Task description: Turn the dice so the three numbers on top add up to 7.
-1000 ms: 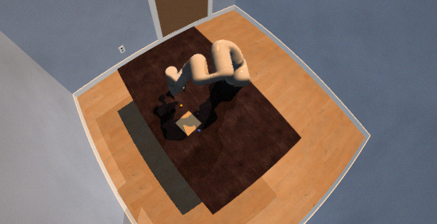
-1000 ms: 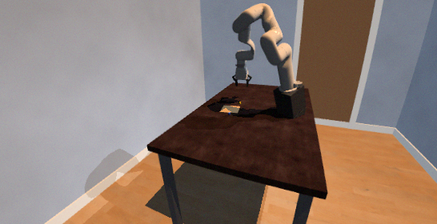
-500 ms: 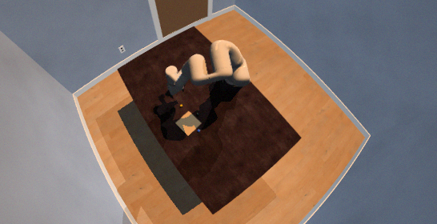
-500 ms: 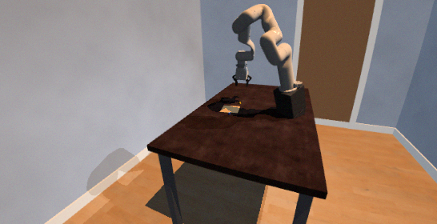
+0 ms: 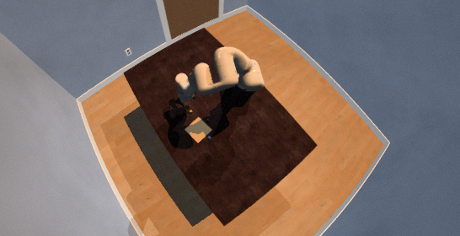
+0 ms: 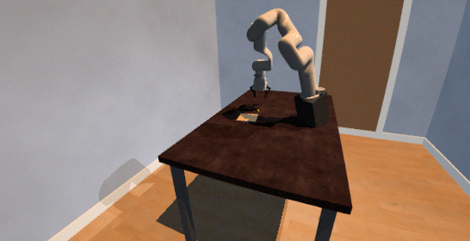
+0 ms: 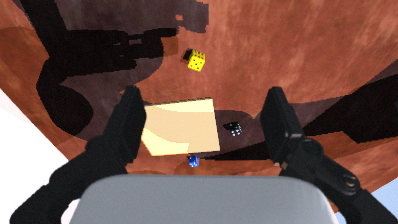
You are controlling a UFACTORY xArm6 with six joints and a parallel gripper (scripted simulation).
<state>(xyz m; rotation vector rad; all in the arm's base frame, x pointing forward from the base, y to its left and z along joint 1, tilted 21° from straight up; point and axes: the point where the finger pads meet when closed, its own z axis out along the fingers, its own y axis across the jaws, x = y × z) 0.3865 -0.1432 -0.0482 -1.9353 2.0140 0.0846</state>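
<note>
The yellow die lies 1 cm ahead of my hand, 3 cm to the left of it and 11 cm below it. Round my hand: mat (5 cm ahead, 18 cm to the left, 12 cm below); then blue die (2 cm ahead, 27 cm to the left, 11 cm below); then black die (5 cm behind, 16 cm to the left, 11 cm below).
</note>
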